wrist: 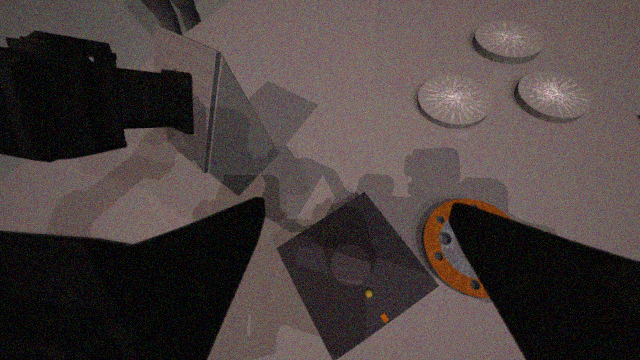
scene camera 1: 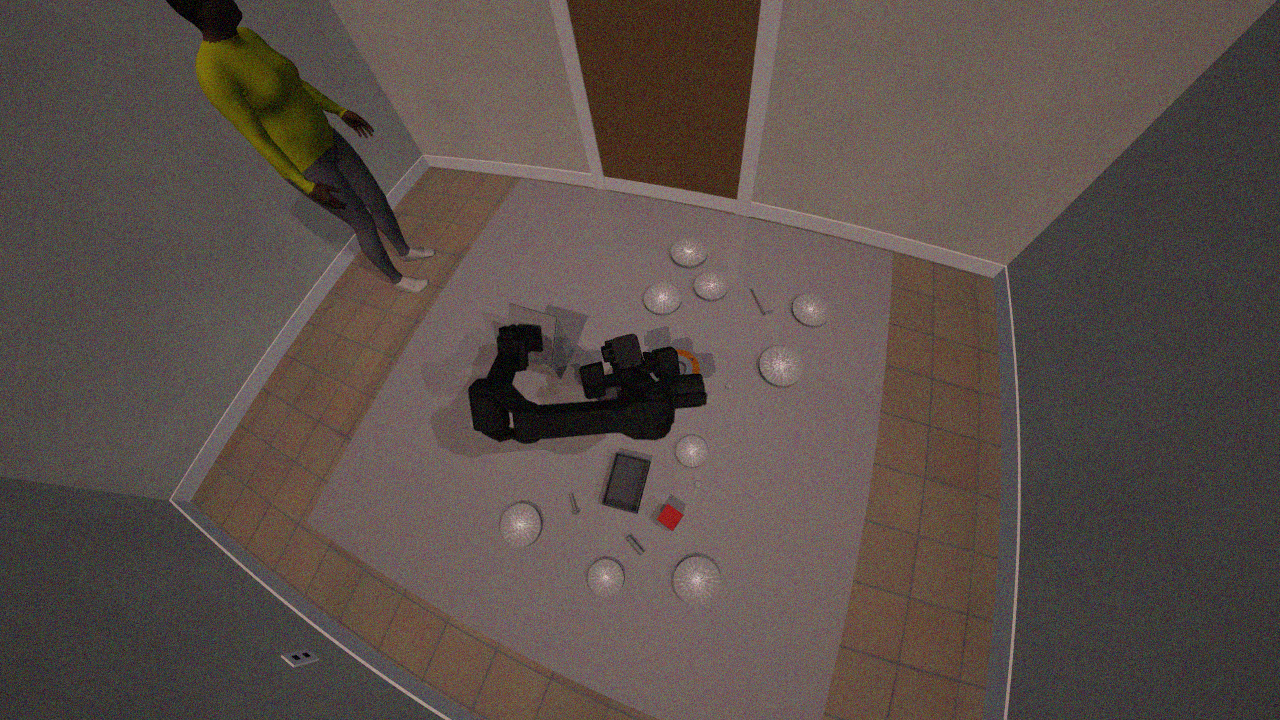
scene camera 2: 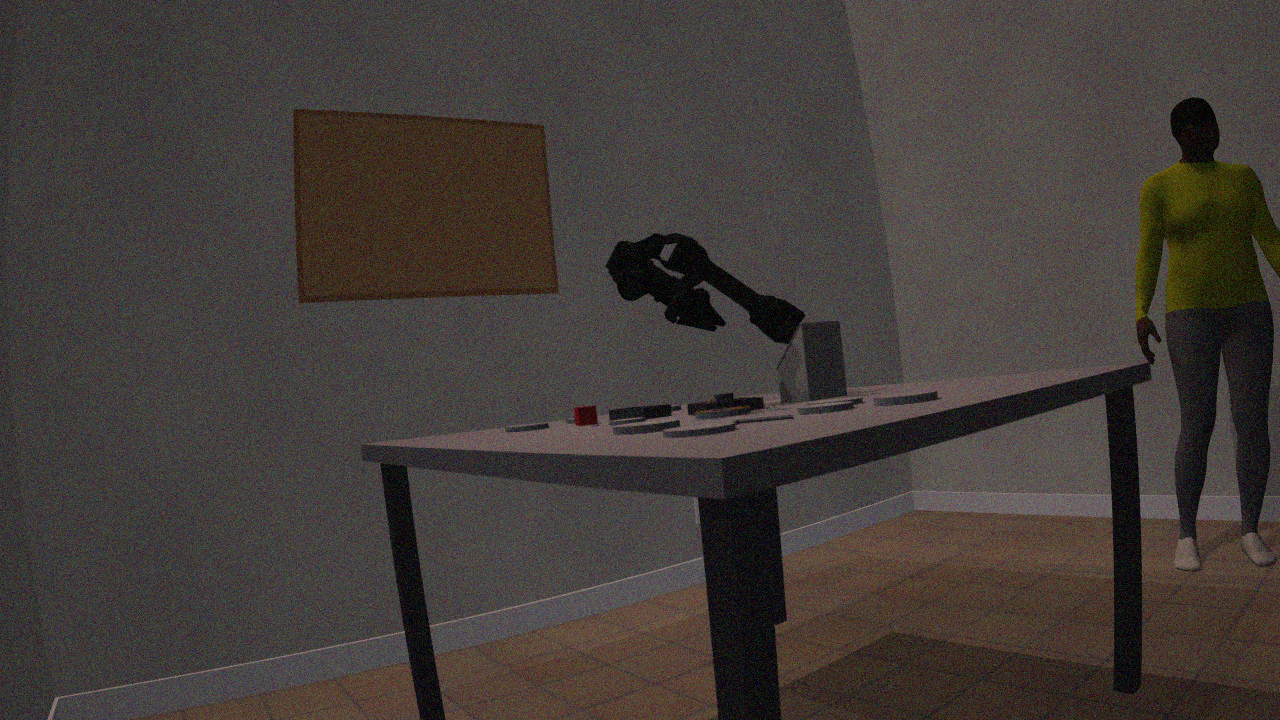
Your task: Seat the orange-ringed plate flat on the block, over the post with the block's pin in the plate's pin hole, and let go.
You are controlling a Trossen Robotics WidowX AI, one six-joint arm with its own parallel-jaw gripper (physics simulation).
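Places are measured from the arm's base along level axes (x ahead, y left, z up), in metres.
Where they show: gripper, between the fingertips: (wrist: 357,209) (scene camera 2: 720,327); arm's base, origin of its link: (wrist: 178,101) (scene camera 1: 530,337) (scene camera 2: 806,345).
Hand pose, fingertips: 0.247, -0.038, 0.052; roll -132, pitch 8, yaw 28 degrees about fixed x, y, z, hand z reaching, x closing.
Each offset is from my fingertips to the top centre of the thing, as dx, dy, dz. "*": to the spot under its first point.
The orange-ringed plate @[+0.103, +0.073, -0.164] (scene camera 1: 695,361) (scene camera 2: 723,412) (wrist: 431,240) lies flat on the table beside the block, partly hidden by the right finger in the wrist view. The dark square block @[-0.003, -0.013, -0.138] (scene camera 2: 753,403) (wrist: 320,300) has a round post @[* +0.012, -0.001, -0.143] (scene camera 2: 723,396) (wrist: 351,266) at its middle, a small yellow pin @[* +0.026, -0.029, -0.146] (wrist: 369,294) and an orange mark @[* +0.047, -0.040, -0.151] (wrist: 384,317) near one edge. Nothing sits over the post. The arm hides the block in scene camera 1. My gripper (scene camera 2: 711,323) (wrist: 357,209) is open and empty, well above the table; its fingertips are hard to make out in scene camera 1.
A tall grey wedge-shaped thing (scene camera 2: 823,360) (wrist: 240,142) stands near the arm's base. Also on the table are a dark tray @[+0.043, -0.227, -0.151] (scene camera 1: 644,485), a red cube @[+0.154, -0.281, -0.136] (scene camera 1: 669,516) (scene camera 2: 585,415) and several pale discs @[+0.355, +0.127, -0.163] (scene camera 1: 781,365) @[+0.022, +0.277, -0.166] (wrist: 454,99). A person (scene camera 1: 277,107) (scene camera 2: 1203,241) stands beyond the table.
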